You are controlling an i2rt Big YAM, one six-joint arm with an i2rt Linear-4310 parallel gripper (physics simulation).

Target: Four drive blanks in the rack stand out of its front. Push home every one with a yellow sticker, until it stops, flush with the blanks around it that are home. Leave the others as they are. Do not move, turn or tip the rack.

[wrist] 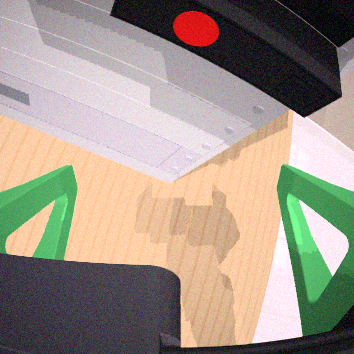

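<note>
A black drive blank [260,60] with a round red sticker [196,28] shows at the top of the wrist view, standing out from the light grey rack [115,107]. Part of the rack shows at the upper left, with small round marks along its lower right edge. No yellow sticker shows in this view. My gripper [176,175] is open, its two green fingers wide apart at the left and right, with nothing between them. The rest of the rack front and the other blanks are cut off or too dark to tell.
A wooden table top [115,210] lies below the rack, with the arm's shadow on it. Its right edge borders a pale floor [275,300]. A dark part of the gripper body [90,305] covers the lower left.
</note>
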